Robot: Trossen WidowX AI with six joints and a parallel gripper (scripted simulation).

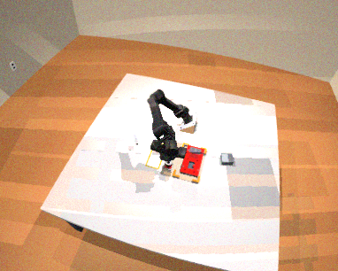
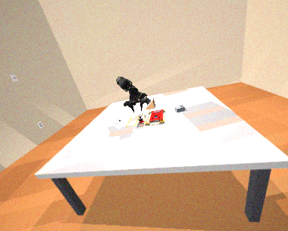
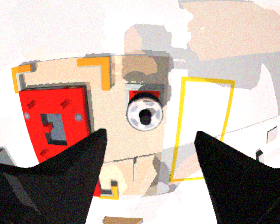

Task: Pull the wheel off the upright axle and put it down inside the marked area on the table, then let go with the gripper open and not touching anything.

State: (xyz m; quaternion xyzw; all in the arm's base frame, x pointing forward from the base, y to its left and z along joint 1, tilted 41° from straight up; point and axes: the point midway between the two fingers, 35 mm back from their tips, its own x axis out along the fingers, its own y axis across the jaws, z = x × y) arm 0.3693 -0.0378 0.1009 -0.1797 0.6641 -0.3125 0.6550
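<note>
The black wheel is 7 cm below my gripper tip and 1 cm behind it.
</note>
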